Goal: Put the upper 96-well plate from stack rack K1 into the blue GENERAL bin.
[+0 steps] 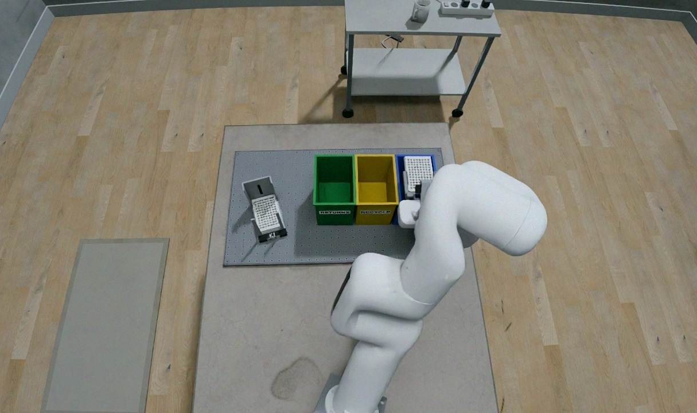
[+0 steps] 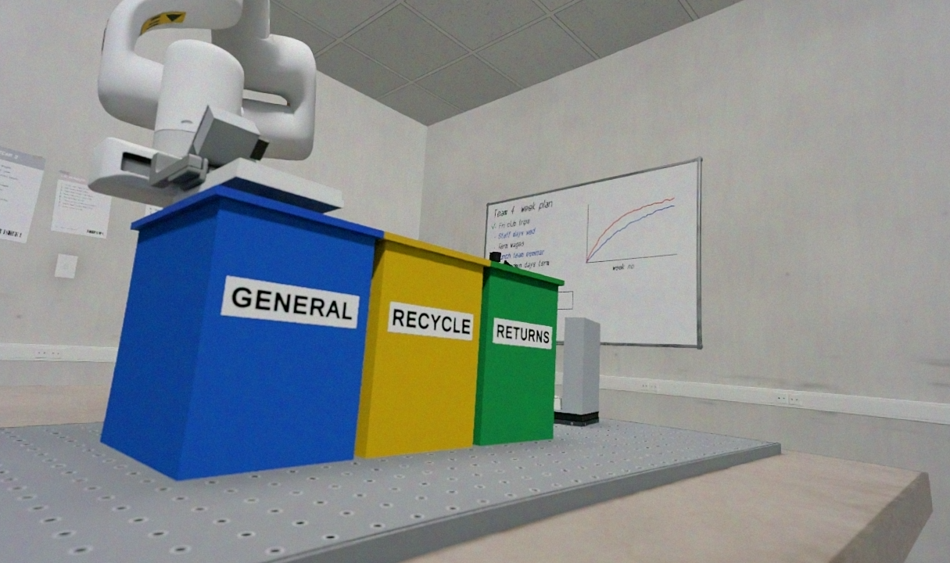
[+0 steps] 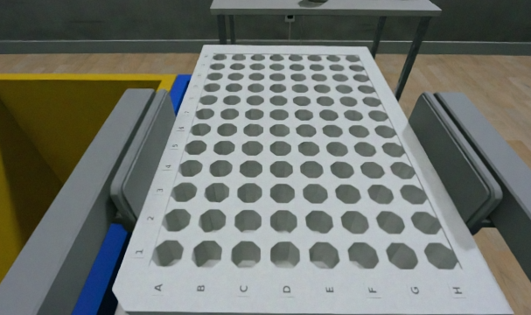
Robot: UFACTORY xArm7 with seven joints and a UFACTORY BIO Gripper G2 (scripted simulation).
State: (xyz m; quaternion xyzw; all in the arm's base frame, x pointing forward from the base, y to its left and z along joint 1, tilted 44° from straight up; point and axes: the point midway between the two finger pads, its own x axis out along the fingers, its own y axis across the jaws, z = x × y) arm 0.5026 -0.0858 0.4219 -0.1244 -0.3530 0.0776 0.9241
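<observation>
Right now my hand is 20 mm short of the blue general bin and 130 mm above it. Also, from my hand: yellow recycle bin 10 mm ahead, 130 mm to the left, 130 mm below; then green returns bin 260 mm to the left, 130 mm below.
</observation>
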